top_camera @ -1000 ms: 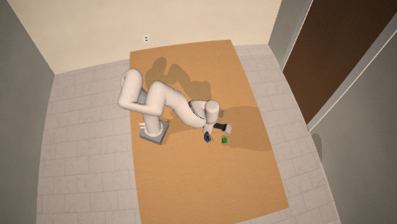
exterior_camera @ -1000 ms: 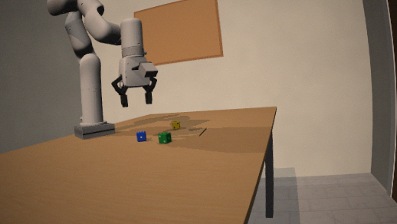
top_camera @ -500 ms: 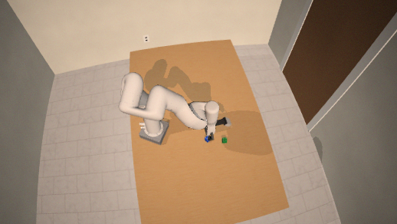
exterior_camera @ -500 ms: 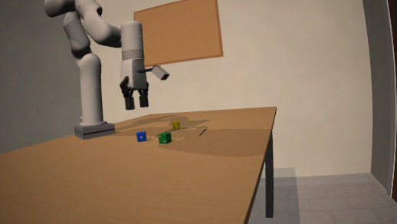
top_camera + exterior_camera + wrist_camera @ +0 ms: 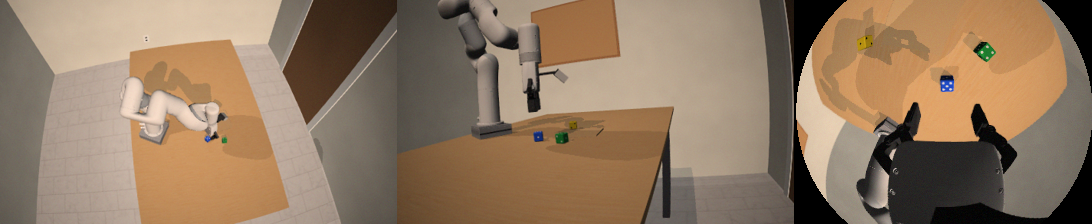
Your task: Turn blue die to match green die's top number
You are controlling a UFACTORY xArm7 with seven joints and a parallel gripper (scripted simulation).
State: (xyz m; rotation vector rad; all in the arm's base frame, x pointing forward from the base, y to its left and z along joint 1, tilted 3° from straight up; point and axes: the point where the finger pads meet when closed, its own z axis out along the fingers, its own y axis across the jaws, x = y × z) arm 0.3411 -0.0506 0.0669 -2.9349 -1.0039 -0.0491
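Now: the blue die 100 mm below my hand. Round my hand: green die: 110 mm ahead, 100 mm below, 10 mm to the right; yellow die: 230 mm to the left, 100 mm below, 10 mm behind.
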